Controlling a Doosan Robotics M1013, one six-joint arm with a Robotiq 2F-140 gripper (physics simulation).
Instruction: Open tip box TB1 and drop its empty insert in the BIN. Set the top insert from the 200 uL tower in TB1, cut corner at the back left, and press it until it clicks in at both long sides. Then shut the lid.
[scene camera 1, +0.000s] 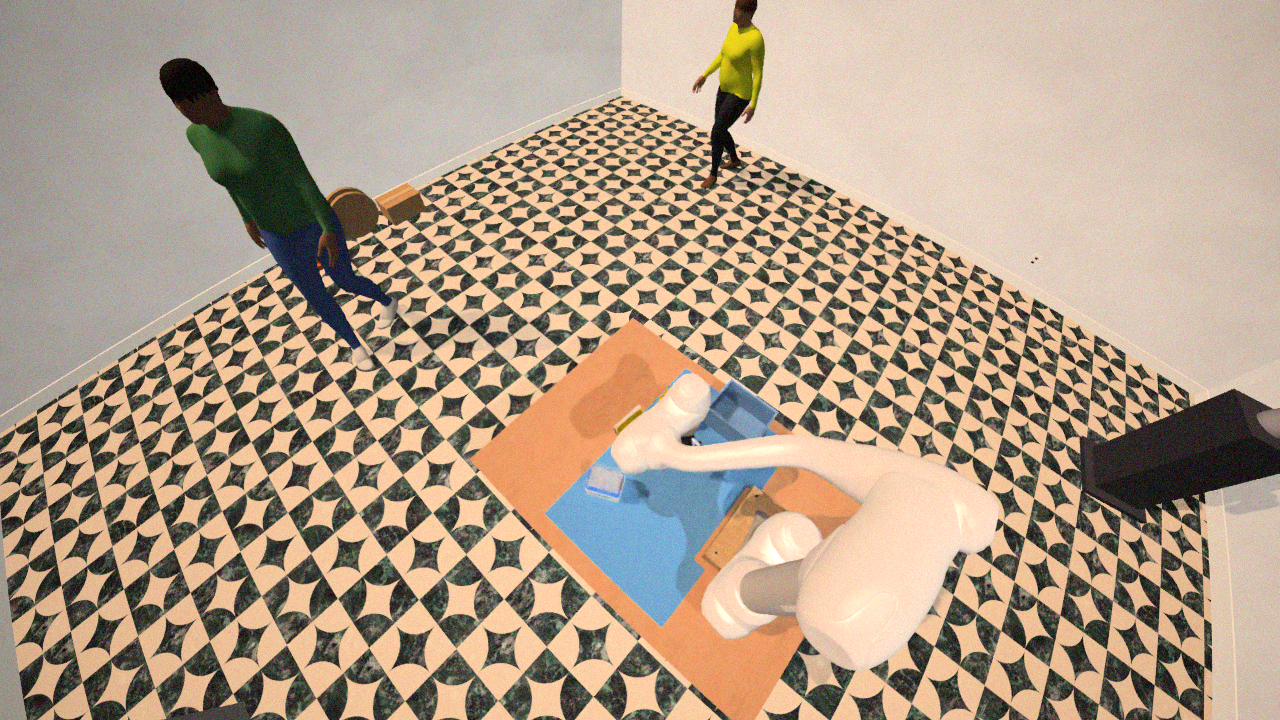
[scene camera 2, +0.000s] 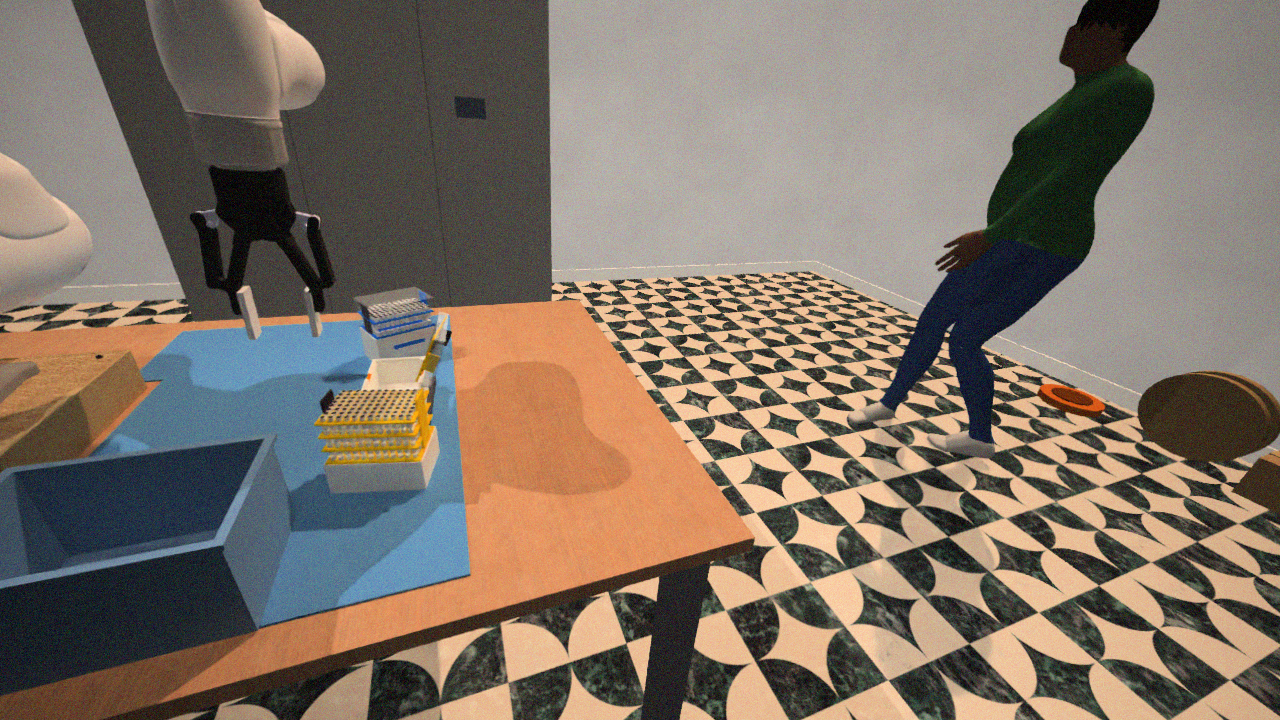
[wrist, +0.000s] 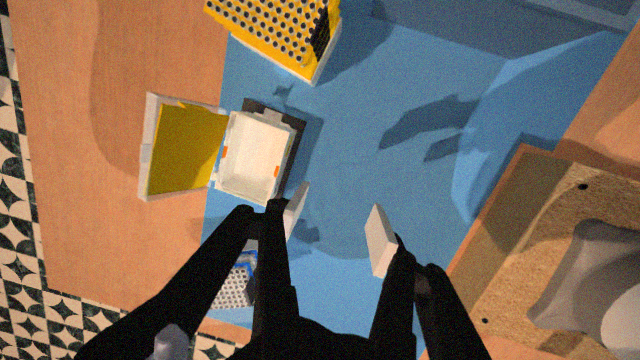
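Note:
TB1 (scene camera 2: 393, 372) (wrist: 257, 150) is a white box, open, with bare inside and an orange mark at each long side. Its yellow-faced lid (scene camera 1: 629, 419) (scene camera 2: 434, 351) (wrist: 187, 150) is swung back. The yellow-layered tower (scene camera 2: 374, 434) (wrist: 285, 30) stands beside TB1 on a white base, black patch at one corner of its top layer. The blue BIN (scene camera 1: 752, 395) (scene camera 2: 143, 582) (wrist: 590, 16) is partly in view; no insert shows in its visible inside. My gripper (scene camera 2: 284, 336) (wrist: 337, 205) is partly open and empty, above the mat to one side of TB1. The arm hides it in scene camera 1.
A blue-layered tower (scene camera 1: 605, 483) (scene camera 2: 396, 333) (wrist: 234, 287) stands on TB1's other side. A wooden board (scene camera 1: 716, 548) (scene camera 2: 62, 398) (wrist: 530, 240) lies under the arm's base. The blue mat (scene camera 1: 657, 582) lies on the orange-brown table (scene camera 2: 572, 385). Two people stand on the floor beyond.

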